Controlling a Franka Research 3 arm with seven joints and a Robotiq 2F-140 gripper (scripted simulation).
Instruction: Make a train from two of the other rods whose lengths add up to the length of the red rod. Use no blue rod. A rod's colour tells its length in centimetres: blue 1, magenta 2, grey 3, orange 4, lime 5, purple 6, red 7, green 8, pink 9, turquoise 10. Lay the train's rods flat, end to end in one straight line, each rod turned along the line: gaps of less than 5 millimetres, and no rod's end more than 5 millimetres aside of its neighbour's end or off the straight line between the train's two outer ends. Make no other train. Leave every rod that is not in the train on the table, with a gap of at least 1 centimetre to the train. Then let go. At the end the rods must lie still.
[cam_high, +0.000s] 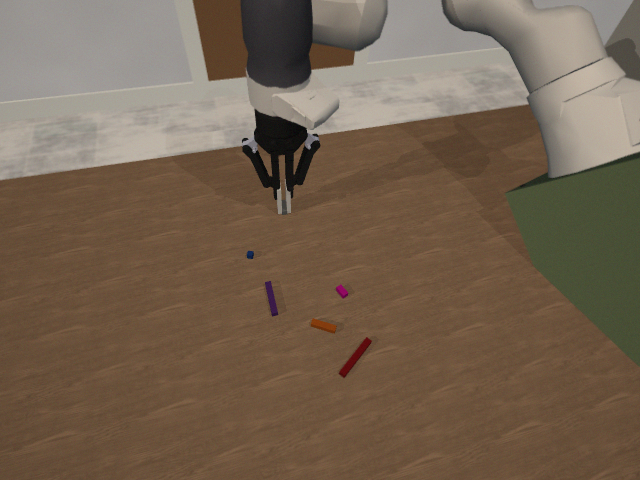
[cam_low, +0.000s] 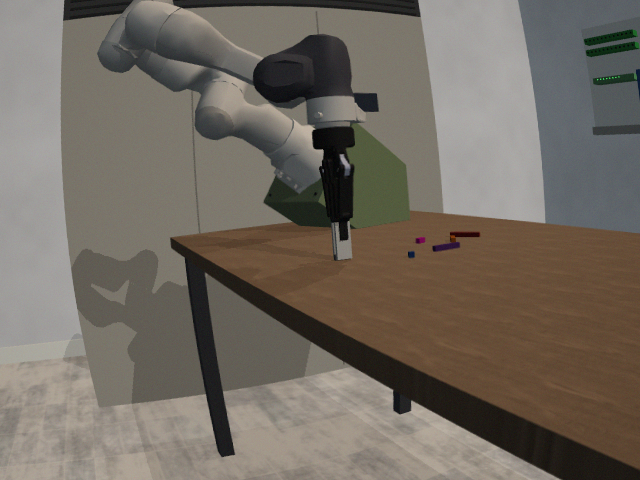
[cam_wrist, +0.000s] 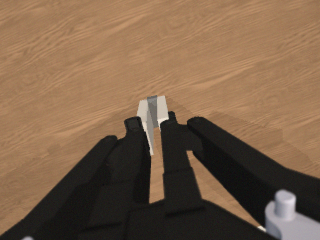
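Right now the grey rod is 3 cm below my hand. From my hand the other things lie so: blue rod (10 cm ahead, 8 cm to the left, 3 cm below); purple rod (18 cm to the left, 9 cm ahead, 3 cm below); magenta rod (21 cm to the left, 3 cm below, 2 cm behind).
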